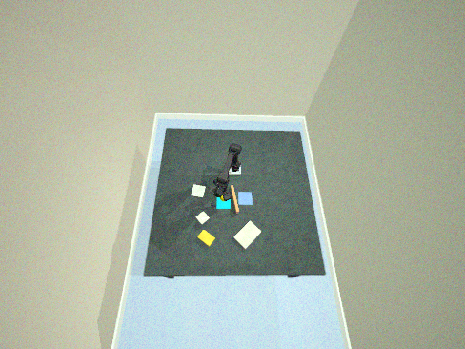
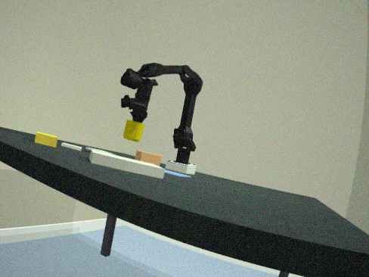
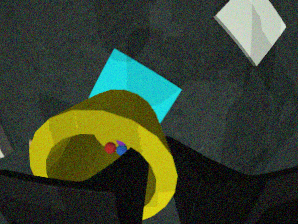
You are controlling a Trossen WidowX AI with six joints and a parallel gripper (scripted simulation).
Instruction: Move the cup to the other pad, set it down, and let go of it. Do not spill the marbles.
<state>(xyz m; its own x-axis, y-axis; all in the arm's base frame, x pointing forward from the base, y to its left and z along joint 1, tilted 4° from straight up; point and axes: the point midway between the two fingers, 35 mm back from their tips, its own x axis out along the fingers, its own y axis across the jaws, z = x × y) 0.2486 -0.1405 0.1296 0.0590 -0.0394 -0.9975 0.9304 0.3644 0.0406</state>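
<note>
Now: gripper tip 3 cm short of the cyan pad, 1 cm to the right of it and 12 cm above it. The rest, counted from my gripper tip: wooden bar: 2 cm ahead, 10 cm to the left, 10 cm below; then yellow cup: 2 cm ahead, 1 cm to the left; then blue marble: 2 cm ahead, 3 cm to the left, 2 cm below.
</note>
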